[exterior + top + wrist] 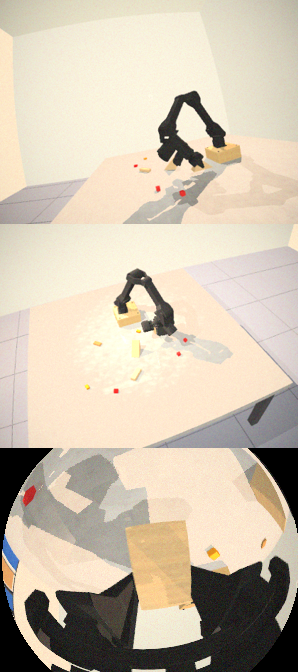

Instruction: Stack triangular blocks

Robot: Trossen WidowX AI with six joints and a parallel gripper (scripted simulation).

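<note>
My gripper tip is now 30 cm short of the flat tan bar, 17 cm to the left of it and 3 cm above it. The rest, counted from my gripper tip: tan triangular block 1 cm above.
</note>
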